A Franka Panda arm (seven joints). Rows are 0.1 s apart.
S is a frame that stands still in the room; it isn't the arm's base.
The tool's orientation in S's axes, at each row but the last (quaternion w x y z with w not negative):
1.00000 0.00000 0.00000 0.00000
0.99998 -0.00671 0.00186 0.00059
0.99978 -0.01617 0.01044 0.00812
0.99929 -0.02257 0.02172 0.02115
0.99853 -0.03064 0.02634 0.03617
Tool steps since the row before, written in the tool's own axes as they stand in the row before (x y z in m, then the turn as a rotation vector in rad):
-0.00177 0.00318 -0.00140 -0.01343 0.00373 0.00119
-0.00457 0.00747 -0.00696 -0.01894 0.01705 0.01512
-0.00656 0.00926 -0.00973 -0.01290 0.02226 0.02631
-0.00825 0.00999 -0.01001 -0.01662 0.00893 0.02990
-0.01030 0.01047 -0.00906 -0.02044 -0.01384 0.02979
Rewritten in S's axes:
-0.00177 0.00318 -0.00140 -0.01343 0.00373 0.00119
-0.00460 0.00737 -0.00704 -0.01890 0.01723 0.01496
-0.00691 0.00883 -0.00988 -0.01272 0.02290 0.02585
-0.00909 0.00917 -0.01007 -0.01571 0.00960 0.03018
-0.01149 0.00912 -0.00909 -0.01784 -0.01334 0.03163

